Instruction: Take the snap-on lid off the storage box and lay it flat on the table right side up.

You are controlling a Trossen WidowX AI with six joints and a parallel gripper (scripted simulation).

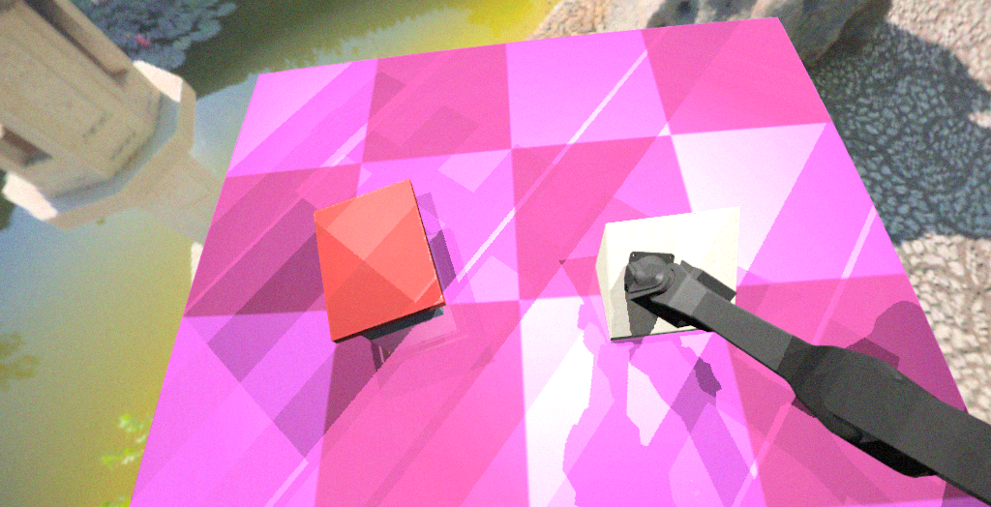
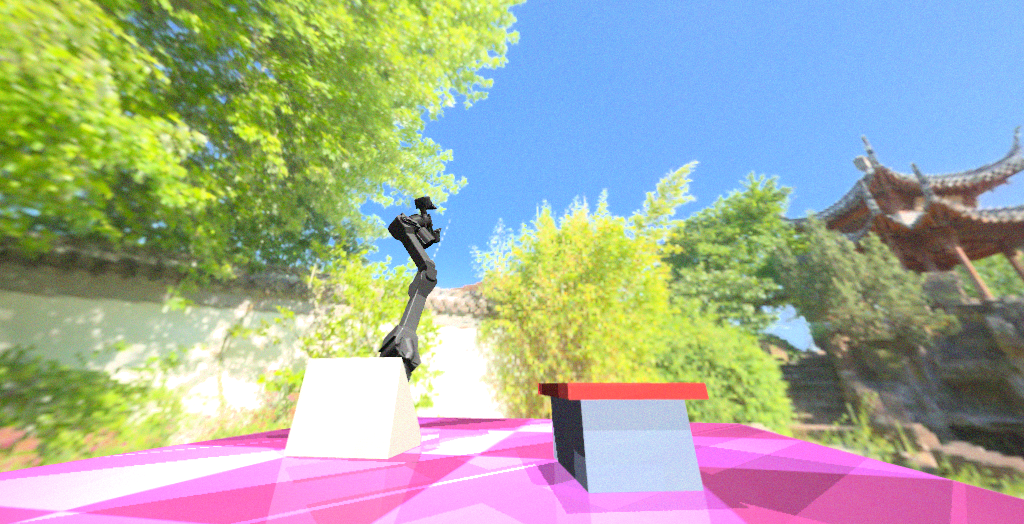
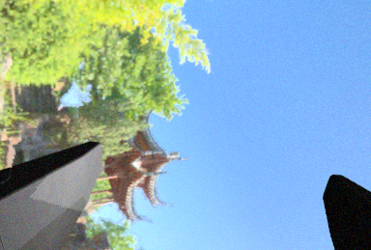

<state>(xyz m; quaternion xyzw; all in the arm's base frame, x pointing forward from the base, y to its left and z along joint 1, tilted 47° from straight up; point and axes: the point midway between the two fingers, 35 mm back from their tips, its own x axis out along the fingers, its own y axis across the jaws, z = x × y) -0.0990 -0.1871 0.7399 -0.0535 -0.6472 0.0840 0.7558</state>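
Right now my gripper tip is 610 mm short of the lid, 460 mm to the left of it and 640 mm above it. The rest, counted from my gripper tip: grey storage box (610 mm ahead, 460 mm to the right, 690 mm below).
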